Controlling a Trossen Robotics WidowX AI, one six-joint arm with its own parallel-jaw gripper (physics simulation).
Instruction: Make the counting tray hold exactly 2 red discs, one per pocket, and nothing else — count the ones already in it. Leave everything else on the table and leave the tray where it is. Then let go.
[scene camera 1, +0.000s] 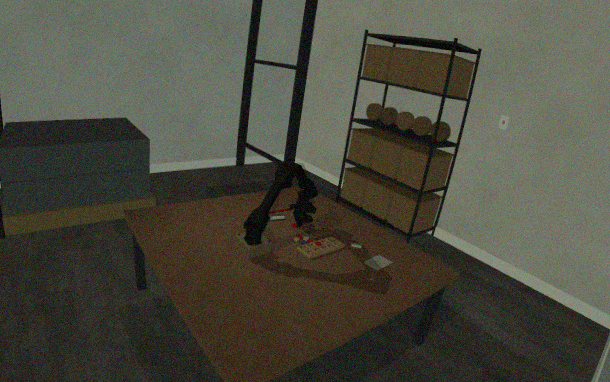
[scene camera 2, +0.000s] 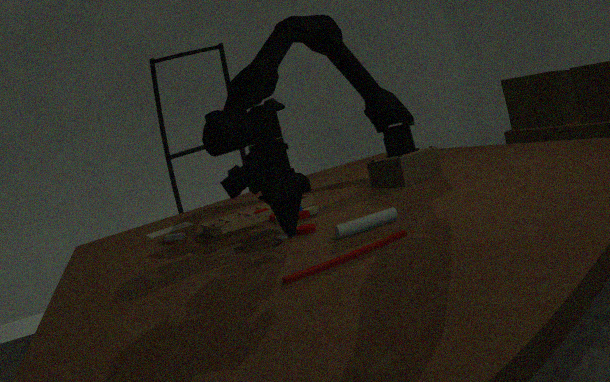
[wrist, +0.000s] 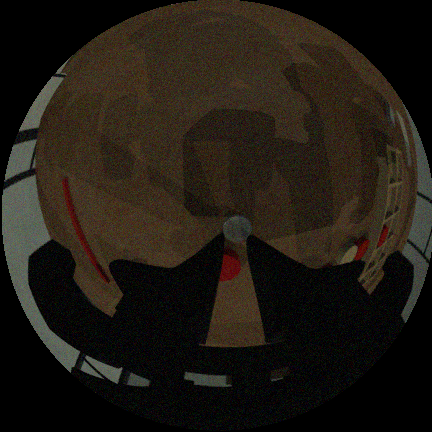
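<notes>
The tan pocketed tray (scene camera 1: 334, 248) (wrist: 399, 167) lies on the table, to the right in the wrist view. A red disc (scene camera 1: 318, 244) (wrist: 383, 236) is in one of its pockets; the dim light hides how many more it holds. My gripper (scene camera 1: 300, 225) (scene camera 2: 291, 235) (wrist: 234, 238) is low at the table away from the tray, its fingertips closed about a grey disc (wrist: 237, 228). Right beside it a red disc (scene camera 2: 306, 229) (wrist: 230, 267) is partly hidden by a finger. Another red disc (wrist: 363, 249) and a cream disc (wrist: 348, 254) lie beside the tray.
A blue piece (scene camera 1: 304, 243) lies by the tray's near corner. A red rod (scene camera 2: 345, 257) (wrist: 80, 235) and a white cylinder (scene camera 1: 277, 218) (scene camera 2: 367, 222) lie beyond the gripper. A small white block (scene camera 1: 356, 246) and a pale square (scene camera 1: 378, 262) lie past the tray.
</notes>
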